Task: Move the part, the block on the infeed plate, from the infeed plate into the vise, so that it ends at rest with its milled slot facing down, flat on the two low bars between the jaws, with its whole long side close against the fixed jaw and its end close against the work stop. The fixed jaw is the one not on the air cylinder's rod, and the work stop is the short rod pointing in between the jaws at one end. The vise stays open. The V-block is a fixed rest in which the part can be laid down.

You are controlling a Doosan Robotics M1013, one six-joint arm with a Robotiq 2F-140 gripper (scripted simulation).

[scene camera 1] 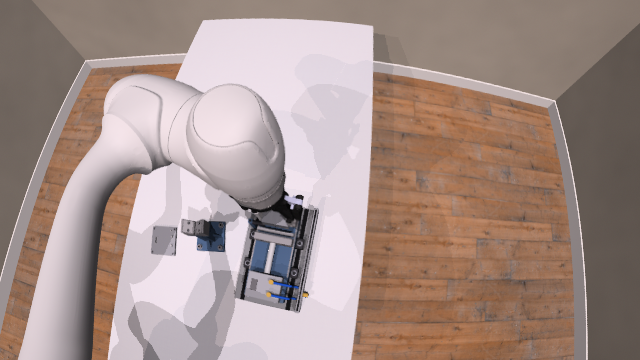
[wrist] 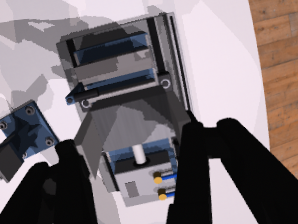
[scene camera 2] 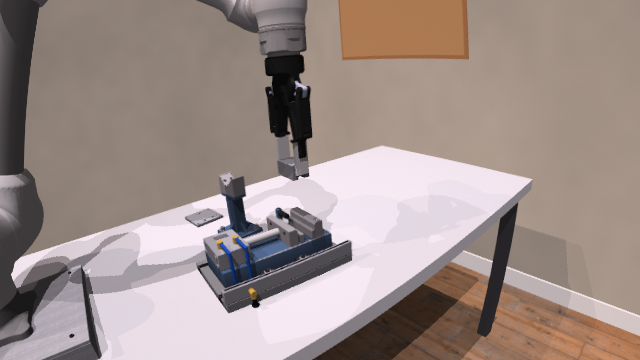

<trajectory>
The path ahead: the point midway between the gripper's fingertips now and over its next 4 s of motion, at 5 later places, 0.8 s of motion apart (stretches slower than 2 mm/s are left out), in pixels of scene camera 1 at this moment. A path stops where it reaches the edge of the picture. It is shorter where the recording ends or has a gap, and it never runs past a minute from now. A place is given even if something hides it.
My gripper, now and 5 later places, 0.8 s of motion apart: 277, 218; 278, 222; 280, 224; 280, 224; 281, 225; 281, 226
</trajectory>
